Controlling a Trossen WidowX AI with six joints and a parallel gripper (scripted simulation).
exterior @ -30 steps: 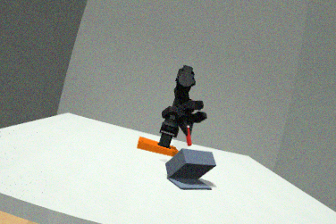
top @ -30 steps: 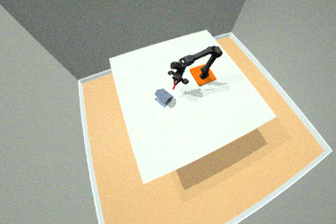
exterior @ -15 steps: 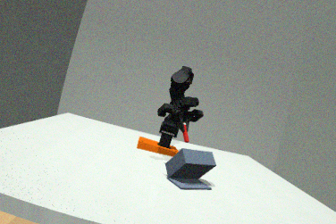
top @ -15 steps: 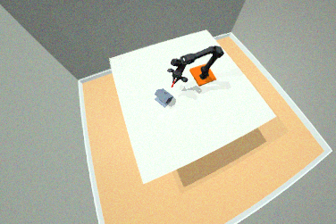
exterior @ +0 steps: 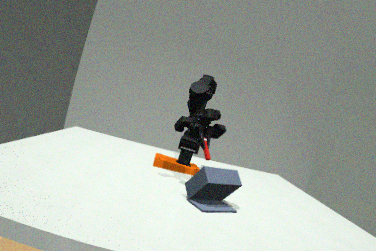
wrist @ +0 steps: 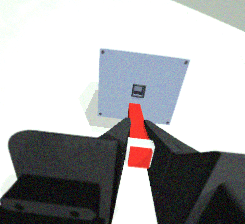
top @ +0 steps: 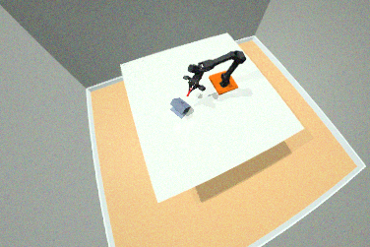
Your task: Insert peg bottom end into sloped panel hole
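My gripper tip is 90 mm short of the grey-blue sloped panel, 90 mm above it and 30 mm to the right of it. The rest, counted from my gripper tip: thin flat foot plate 160 mm below, 110 mm ahead, 30 mm to the left; red peg 10 mm behind, 10 mm above.
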